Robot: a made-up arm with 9 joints. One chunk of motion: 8 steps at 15 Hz.
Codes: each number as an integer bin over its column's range. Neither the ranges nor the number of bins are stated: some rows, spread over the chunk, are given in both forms.
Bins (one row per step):
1: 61 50 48 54 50 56 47 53 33
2: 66 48 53 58 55 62 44 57 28
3: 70 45 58 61 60 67 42 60 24
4: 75 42 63 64 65 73 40 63 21
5: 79 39 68 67 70 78 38 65 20
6: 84 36 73 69 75 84 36 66 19
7: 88 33 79 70 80 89 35 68 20
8: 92 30 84 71 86 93 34 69 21
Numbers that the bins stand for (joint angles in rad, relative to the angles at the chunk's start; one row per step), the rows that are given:
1: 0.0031 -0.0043 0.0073 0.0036 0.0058 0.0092 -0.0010 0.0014 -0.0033
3: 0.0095 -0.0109 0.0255 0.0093 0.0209 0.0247 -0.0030 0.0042 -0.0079
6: 0.0194 -0.0227 0.0527 0.0158 0.0436 0.0488 -0.0055 0.0067 -0.0104
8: 0.0251 -0.0306 0.0727 0.0174 0.0603 0.0615 -0.0063 0.0079 -0.0094
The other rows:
2: 0.0067 -0.0070 0.0164 0.0069 0.0133 0.0177 -0.0022 0.0030 -0.0059
4: 0.0130 -0.0148 0.0345 0.0117 0.0285 0.0332 -0.0038 0.0055 -0.0094
5: 0.0159 -0.0188 0.0436 0.0141 0.0361 0.0403 -0.0046 0.0063 -0.0099
7: 0.0222 -0.0267 0.0636 0.0166 0.0512 0.0559 -0.0059 0.0075 -0.0099

